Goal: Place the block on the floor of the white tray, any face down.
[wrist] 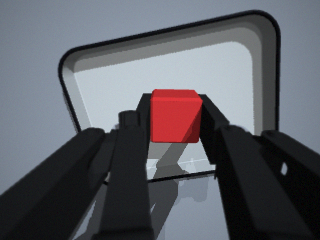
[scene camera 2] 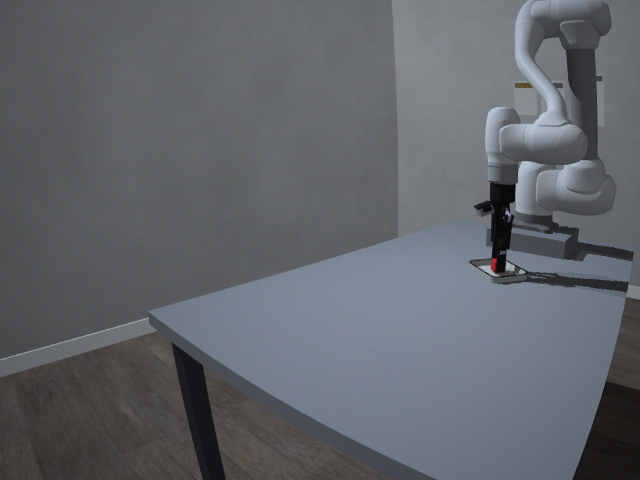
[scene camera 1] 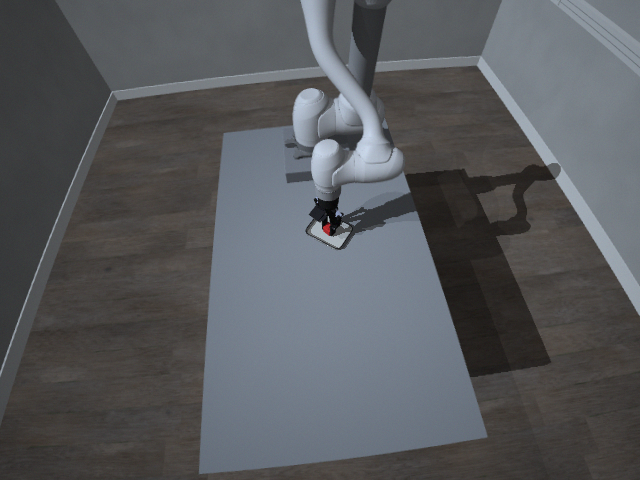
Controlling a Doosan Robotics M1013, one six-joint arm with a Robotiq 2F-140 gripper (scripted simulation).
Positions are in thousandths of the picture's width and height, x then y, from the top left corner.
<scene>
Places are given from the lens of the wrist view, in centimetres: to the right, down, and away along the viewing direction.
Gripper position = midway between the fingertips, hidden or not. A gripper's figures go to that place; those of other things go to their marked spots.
my gripper (wrist: 542,452): 1, -1, 17
red block (wrist: 548,477): 1, 0, 14
white tray (wrist: 733,248): 6, -5, 16
The marked spots on the white tray and the red block are 7 cm apart.
</scene>
